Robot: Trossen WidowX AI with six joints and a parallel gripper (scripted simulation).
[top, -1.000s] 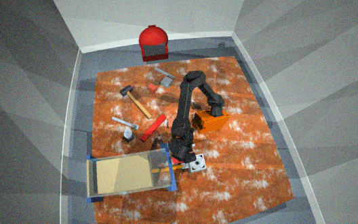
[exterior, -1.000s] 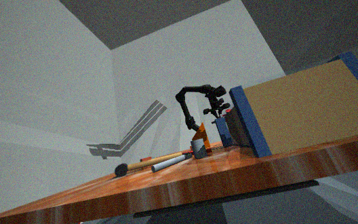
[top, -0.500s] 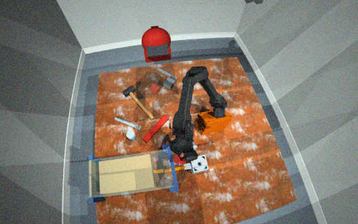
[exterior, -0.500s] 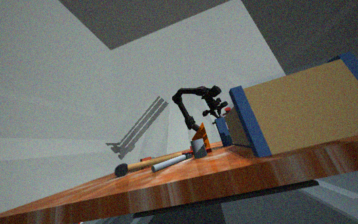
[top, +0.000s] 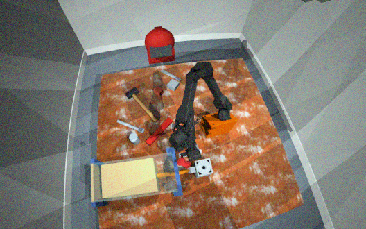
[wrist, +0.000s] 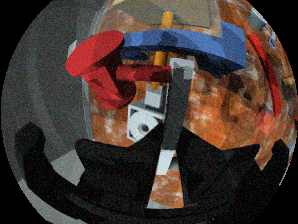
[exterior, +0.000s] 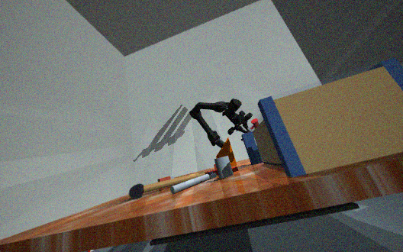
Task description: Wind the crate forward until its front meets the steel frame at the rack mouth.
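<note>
The red knob lies 5 cm ahead of my gripper tip, 3 cm to the left of it and 3 cm above it. Round my gripper tip: red-knobbed winch handle: 1 cm ahead, 1 cm above; blue steel frame: 9 cm ahead, 7 cm to the left, 6 cm below; winch: 14 cm below, 9 cm behind, 6 cm to the left.
</note>
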